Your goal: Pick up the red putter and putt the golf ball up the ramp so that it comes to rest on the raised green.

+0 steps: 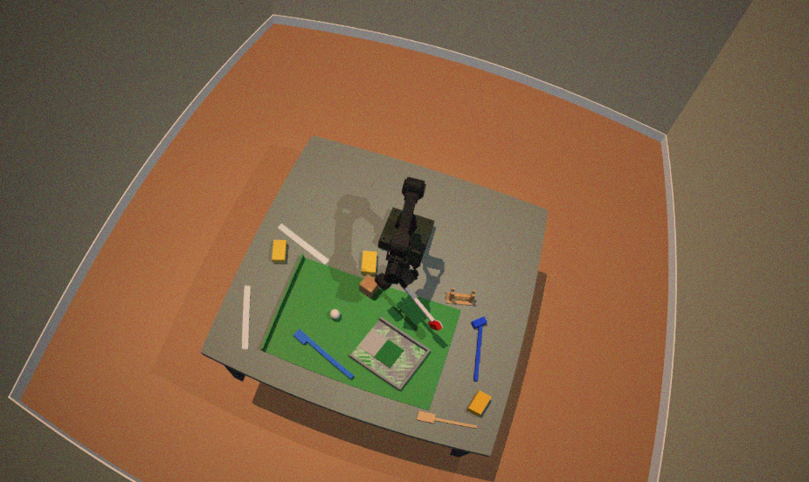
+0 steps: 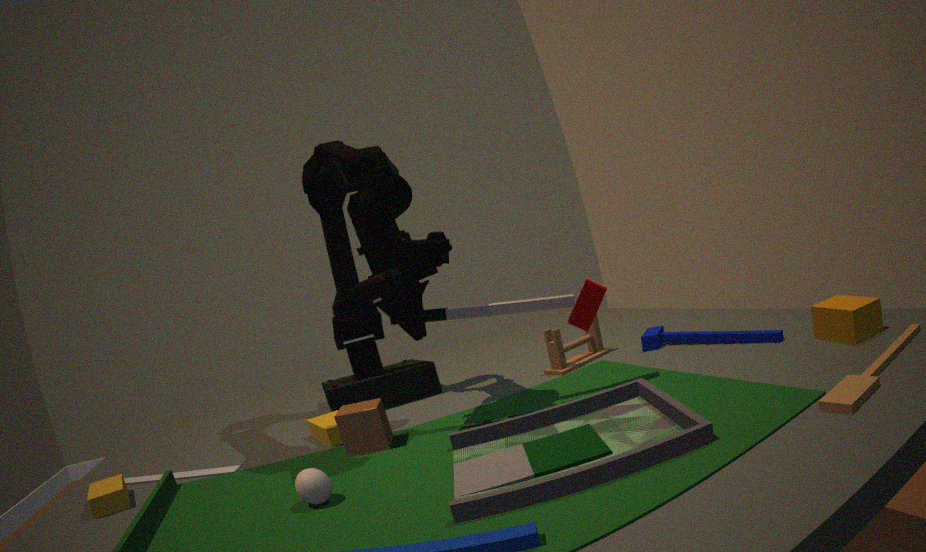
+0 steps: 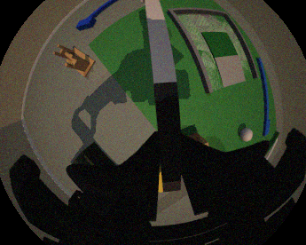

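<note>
Now: gripper tip 110 mm to the left of the brown block, 100 mm above it and 10 mm short of it. The rest, counted from my gripper tip: wooden rack 270 mm to the left, 100 mm below, 80 mm behind; white golf ball 210 mm to the right, 180 mm ahead, 110 mm below.
</note>
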